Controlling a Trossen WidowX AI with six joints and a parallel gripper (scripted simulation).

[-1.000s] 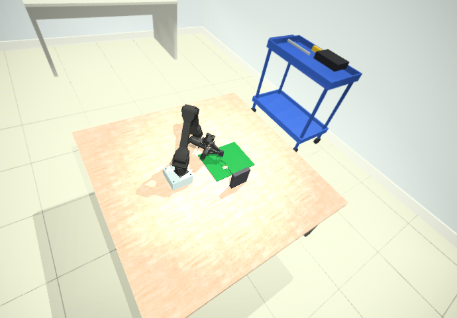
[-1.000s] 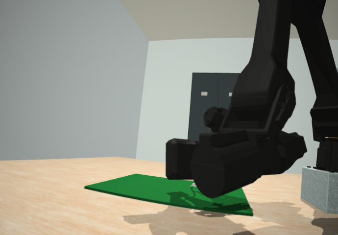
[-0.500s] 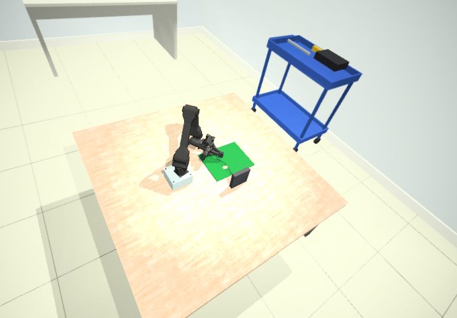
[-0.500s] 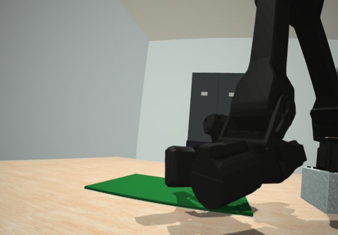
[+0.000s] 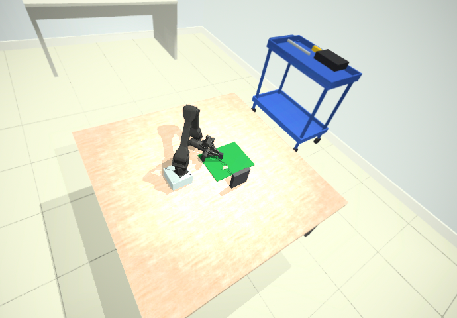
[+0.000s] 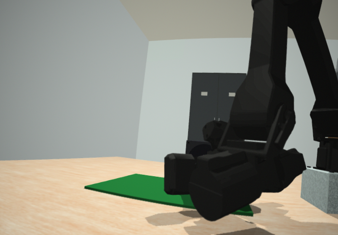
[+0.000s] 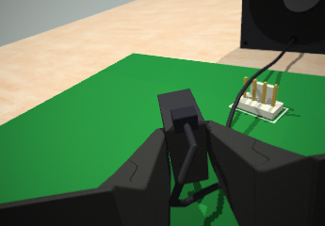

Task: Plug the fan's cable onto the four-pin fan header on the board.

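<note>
My gripper tip is now 3 cm short of the green board, 4 cm to the left of it and 5 cm above it. Round my gripper tip: white four-pin header: 3 cm behind, 8 cm to the right, 4 cm below; then black fan: 5 cm behind, 22 cm to the right, 2 cm above; then black plug: 1 cm to the right, 1 cm below.
</note>
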